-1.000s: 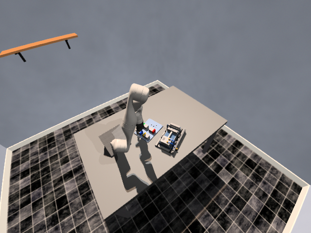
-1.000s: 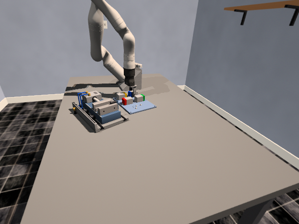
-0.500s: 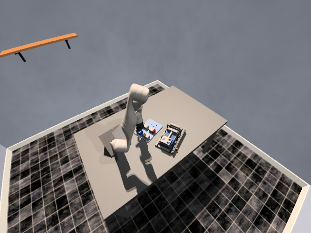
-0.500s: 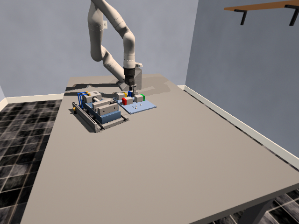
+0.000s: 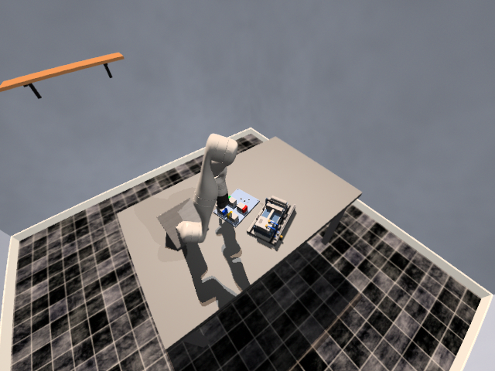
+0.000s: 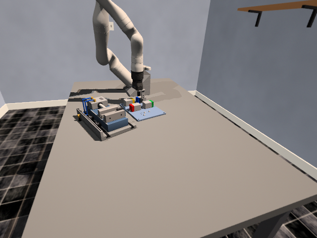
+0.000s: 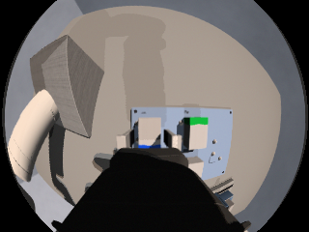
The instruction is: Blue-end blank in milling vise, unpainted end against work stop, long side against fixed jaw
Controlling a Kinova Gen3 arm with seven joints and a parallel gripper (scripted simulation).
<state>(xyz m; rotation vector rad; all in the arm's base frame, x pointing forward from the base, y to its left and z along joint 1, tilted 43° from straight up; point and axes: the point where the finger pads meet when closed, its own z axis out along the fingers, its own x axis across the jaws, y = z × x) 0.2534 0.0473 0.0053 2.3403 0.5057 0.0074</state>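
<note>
My gripper is now 30 mm above the blue-ended blank. The rest, counted from my hand: yellow-ended blank (80 mm to the right, 30 mm below, 30 mm ahead); then light blue plate (100 mm ahead, 60 mm below, 10 mm to the right); then green-ended blank (90 mm ahead, 30 mm to the left, 30 mm below).
</note>
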